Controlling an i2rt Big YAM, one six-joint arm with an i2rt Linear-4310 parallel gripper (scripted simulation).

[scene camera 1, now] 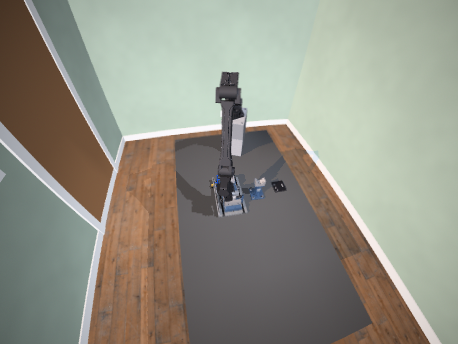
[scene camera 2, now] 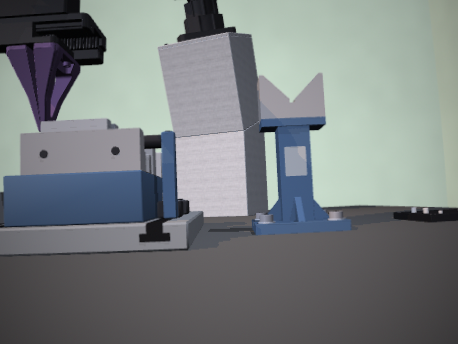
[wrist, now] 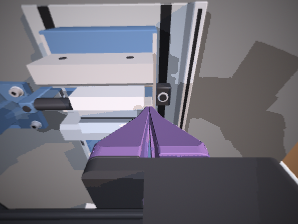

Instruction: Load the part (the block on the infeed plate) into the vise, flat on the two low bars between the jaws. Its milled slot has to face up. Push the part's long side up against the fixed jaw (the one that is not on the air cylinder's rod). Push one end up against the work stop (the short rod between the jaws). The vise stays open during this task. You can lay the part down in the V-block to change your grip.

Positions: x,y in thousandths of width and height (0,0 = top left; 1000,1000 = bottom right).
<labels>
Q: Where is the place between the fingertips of my gripper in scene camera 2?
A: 99,388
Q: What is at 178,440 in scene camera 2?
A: A fixed jaw.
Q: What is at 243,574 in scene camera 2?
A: A vise.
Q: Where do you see a vise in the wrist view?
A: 317,176
</labels>
